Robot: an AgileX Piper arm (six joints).
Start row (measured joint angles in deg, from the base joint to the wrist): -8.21 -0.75 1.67 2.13 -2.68 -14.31
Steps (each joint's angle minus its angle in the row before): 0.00 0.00 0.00 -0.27 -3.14 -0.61; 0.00 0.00 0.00 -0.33 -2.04 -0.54; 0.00 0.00 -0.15 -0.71 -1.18 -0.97; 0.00 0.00 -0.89 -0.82 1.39 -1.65; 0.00 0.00 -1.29 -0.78 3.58 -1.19; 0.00 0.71 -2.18 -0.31 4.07 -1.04; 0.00 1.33 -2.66 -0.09 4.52 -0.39; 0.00 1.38 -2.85 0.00 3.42 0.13; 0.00 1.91 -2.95 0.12 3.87 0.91; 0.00 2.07 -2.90 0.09 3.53 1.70; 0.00 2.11 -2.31 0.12 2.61 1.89; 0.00 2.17 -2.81 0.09 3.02 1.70; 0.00 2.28 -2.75 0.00 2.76 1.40; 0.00 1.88 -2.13 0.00 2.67 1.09; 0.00 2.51 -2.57 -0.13 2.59 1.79; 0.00 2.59 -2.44 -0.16 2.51 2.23; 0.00 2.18 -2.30 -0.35 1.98 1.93; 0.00 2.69 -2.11 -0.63 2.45 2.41; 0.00 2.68 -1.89 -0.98 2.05 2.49; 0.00 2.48 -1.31 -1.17 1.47 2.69
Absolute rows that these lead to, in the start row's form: -8.21 -0.75 1.67 1.86 -5.82 -14.92; -8.21 -0.75 1.67 1.53 -7.86 -15.46; -8.21 -0.75 1.52 0.82 -9.04 -16.43; -8.21 -0.75 0.63 0.00 -7.65 -18.08; -8.21 -0.75 -0.66 -0.78 -4.07 -19.27; -8.21 -0.04 -2.84 -1.09 0.00 -20.31; -8.21 1.29 -5.50 -1.18 4.52 -20.70; -8.21 2.67 -8.35 -1.18 7.94 -20.57; -8.21 4.58 -11.30 -1.06 11.81 -19.66; -8.21 6.65 -14.20 -0.97 15.34 -17.96; -8.21 8.76 -16.51 -0.85 17.95 -16.07; -8.21 10.93 -19.32 -0.76 20.97 -14.37; -8.21 13.21 -22.07 -0.76 23.73 -12.97; -8.21 15.09 -24.20 -0.76 26.40 -11.88; -8.21 17.60 -26.77 -0.89 28.99 -10.09; -8.21 20.19 -29.21 -1.05 31.50 -7.86; -8.21 22.37 -31.51 -1.40 33.48 -5.93; -8.21 25.06 -33.62 -2.03 35.93 -3.52; -8.21 27.74 -35.51 -3.01 37.98 -1.03; -8.21 30.22 -36.82 -4.18 39.45 1.66
